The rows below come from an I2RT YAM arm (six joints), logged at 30 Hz.
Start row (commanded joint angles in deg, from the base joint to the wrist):
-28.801 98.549 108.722 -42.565 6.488 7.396
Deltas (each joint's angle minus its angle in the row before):
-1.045 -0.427 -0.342 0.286 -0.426 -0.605
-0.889 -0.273 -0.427 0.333 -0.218 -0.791
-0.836 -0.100 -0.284 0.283 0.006 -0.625
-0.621 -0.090 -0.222 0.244 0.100 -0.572
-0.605 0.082 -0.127 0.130 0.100 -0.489
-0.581 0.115 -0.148 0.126 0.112 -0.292
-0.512 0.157 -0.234 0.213 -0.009 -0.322
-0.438 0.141 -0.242 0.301 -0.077 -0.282
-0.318 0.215 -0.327 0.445 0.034 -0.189
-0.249 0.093 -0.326 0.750 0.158 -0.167
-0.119 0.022 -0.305 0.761 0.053 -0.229
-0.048 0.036 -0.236 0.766 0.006 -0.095
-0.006 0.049 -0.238 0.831 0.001 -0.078
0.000 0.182 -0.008 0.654 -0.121 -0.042
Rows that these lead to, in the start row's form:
-29.846 98.122 108.380 -42.279 6.062 6.791
-30.735 97.849 107.953 -41.946 5.844 6.000
-31.571 97.749 107.669 -41.663 5.850 5.375
-32.192 97.659 107.447 -41.419 5.950 4.803
-32.797 97.741 107.320 -41.289 6.050 4.314
-33.378 97.856 107.172 -41.163 6.162 4.022
-33.890 98.013 106.938 -40.950 6.153 3.700
-34.328 98.154 106.696 -40.649 6.076 3.418
-34.646 98.369 106.369 -40.204 6.110 3.229
-34.895 98.462 106.043 -39.454 6.268 3.062
-35.014 98.484 105.738 -38.693 6.321 2.833
-35.062 98.520 105.502 -37.927 6.327 2.738
-35.068 98.569 105.264 -37.096 6.328 2.660
-35.068 98.751 105.256 -36.442 6.207 2.618

